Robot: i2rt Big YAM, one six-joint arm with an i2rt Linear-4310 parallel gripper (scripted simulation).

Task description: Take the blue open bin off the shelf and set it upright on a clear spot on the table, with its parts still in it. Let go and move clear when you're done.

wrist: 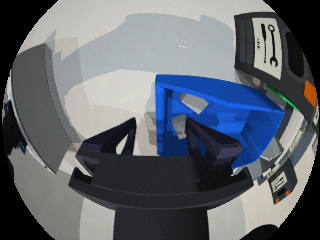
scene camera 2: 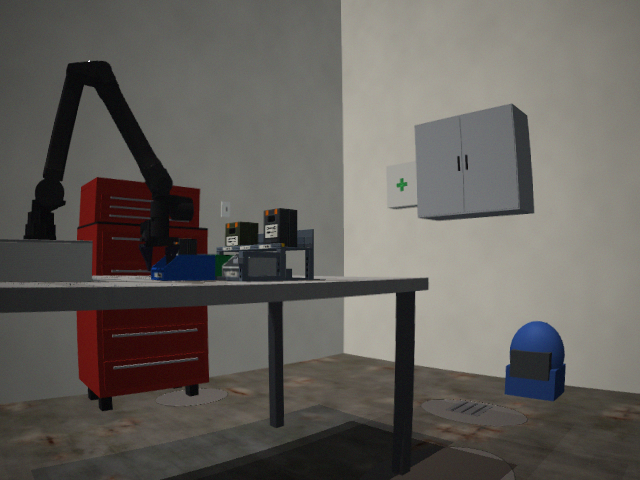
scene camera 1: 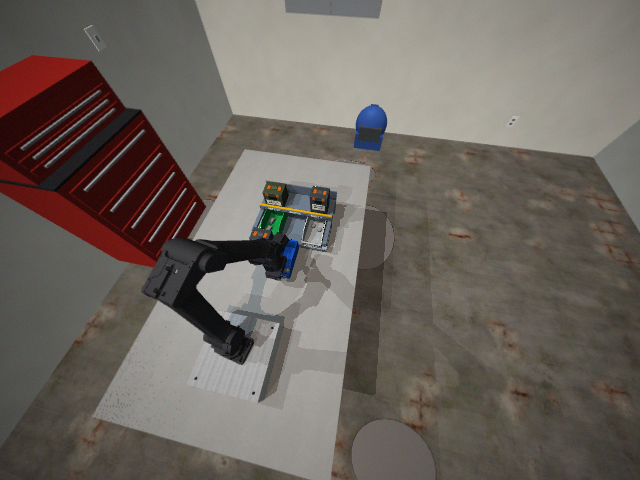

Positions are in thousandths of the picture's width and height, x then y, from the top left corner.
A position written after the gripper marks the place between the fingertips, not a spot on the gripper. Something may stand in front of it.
In view: the gripper (scene camera 2: 249, 566), a blue open bin (scene camera 2: 288, 557) and a grey bin (wrist: 848, 640).
The blue open bin is seen too in the wrist view (wrist: 720, 477). The gripper is seen too in the wrist view (wrist: 502, 506).
